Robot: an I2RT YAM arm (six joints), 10 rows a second.
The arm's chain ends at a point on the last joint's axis. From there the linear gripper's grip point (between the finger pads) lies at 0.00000 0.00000 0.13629 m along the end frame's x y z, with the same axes.
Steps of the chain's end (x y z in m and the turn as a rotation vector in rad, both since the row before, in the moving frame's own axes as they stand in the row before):
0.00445 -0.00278 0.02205 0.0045 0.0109 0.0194
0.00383 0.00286 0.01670 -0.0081 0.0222 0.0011
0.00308 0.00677 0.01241 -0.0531 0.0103 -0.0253
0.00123 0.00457 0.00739 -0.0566 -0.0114 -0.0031
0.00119 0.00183 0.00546 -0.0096 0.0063 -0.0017
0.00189 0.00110 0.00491 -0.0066 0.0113 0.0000
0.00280 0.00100 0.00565 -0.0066 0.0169 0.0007
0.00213 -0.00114 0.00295 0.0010 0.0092 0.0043
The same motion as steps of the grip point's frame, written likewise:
0.00594 -0.00338 0.02204 0.0045 0.0109 0.0194
0.00685 0.00397 0.01666 -0.0081 0.0222 0.0011
0.00457 0.01398 0.01221 -0.0531 0.0103 -0.0253
-0.00031 0.01228 0.00716 -0.0566 -0.0114 -0.0031
0.00205 0.00314 0.00545 -0.0096 0.0063 -0.0017
0.00343 0.00200 0.00490 -0.0066 0.0113 0.0000
0.00510 0.00190 0.00563 -0.0066 0.0169 0.0007
0.00338 -0.00127 0.00294 0.0010 0.0092 0.0043

